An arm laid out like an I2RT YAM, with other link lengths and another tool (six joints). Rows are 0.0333 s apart.
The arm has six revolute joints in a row. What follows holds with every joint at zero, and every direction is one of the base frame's.
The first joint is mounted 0.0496 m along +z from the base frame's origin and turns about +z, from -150 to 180 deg.
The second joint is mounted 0.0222 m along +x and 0.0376 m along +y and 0.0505 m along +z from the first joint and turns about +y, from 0 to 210 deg.
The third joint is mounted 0.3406 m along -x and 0.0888 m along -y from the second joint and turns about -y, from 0 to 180 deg.
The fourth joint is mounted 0.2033 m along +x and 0.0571 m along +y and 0.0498 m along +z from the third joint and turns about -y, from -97 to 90 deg.
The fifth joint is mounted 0.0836 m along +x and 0.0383 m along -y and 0.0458 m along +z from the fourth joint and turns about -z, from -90 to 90 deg.
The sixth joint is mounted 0.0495 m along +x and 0.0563 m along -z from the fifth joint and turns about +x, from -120 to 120 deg.
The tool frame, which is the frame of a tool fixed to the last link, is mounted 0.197 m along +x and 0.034 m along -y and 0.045 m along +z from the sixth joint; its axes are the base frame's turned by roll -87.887, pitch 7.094 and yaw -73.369 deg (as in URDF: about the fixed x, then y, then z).
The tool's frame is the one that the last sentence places.
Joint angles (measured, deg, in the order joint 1, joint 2, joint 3, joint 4, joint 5, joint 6), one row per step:
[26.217 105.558 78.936 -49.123 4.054 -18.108]
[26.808 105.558 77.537 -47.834 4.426 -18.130]
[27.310 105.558 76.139 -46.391 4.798 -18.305]
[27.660 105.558 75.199 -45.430 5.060 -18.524]
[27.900 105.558 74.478 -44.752 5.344 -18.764]
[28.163 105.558 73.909 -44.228 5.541 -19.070]
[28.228 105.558 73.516 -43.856 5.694 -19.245]
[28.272 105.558 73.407 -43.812 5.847 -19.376]
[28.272 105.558 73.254 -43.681 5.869 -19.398]
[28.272 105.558 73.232 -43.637 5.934 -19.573]
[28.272 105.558 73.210 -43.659 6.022 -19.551]
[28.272 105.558 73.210 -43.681 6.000 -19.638]
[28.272 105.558 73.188 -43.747 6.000 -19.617]
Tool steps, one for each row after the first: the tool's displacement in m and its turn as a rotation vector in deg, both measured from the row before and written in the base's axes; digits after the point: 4 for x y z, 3 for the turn. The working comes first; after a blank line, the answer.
Tool pose at each row, in the base's axes (x y z in m, rotation vector in deg; the steps are taken from these numbers as rounded here):
[0.4248 0.1333 0.0741 -147.396 71.353 4.153]
[0.4224 0.1354 0.0691 -148.031 70.794 3.948]
[0.4209 0.1373 0.0645 -148.633 70.094 3.582]
[0.4198 0.1387 0.0615 -149.136 69.494 3.330]
[0.4188 0.1392 0.0590 -149.636 69.049 3.087]
[0.4177 0.1402 0.0571 -150.163 68.455 2.948]
[0.4173 0.1400 0.0558 -150.428 68.241 2.802]
[0.4171 0.1396 0.0554 -150.672 68.126 2.691]
[0.4168 0.1394 0.0548 -150.715 68.120 2.685]
[0.4170 0.1394 0.0548 -150.870 67.931 2.590]
[0.4169 0.1389 0.0547 -150.922 68.017 2.528]
[0.4168 0.1390 0.0547 -150.996 67.913 2.573]
[0.4164 0.1388 0.0544 -151.037 67.976 2.651]

[-0.0024 0.0021 -0.0050 -0.377 -0.064 0.521]
[-0.0015 0.0019 -0.0046 -0.346 -0.211 0.580]
[-0.0011 0.0014 -0.0030 -0.272 -0.144 0.498]
[-0.0010 0.0005 -0.0025 -0.325 -0.098 0.402]
[-0.0011 0.0010 -0.0019 -0.269 -0.060 0.510]
[-0.0004 -0.0002 -0.0013 -0.187 -0.056 0.197]
[-0.0002 -0.0004 -0.0004 -0.195 -0.017 0.133]
[-0.0003 -0.0002 -0.0006 -0.036 0.009 0.016]
[0.0002 0.0000 0.0000 -0.090 -0.054 0.153]
[-0.0001 -0.0005 -0.0001 -0.091 -0.001 -0.043]
[-0.0001 0.0001 0.0000 -0.014 0.028 0.090]
[-0.0004 -0.0002 -0.0003 -0.036 0.078 -0.020]

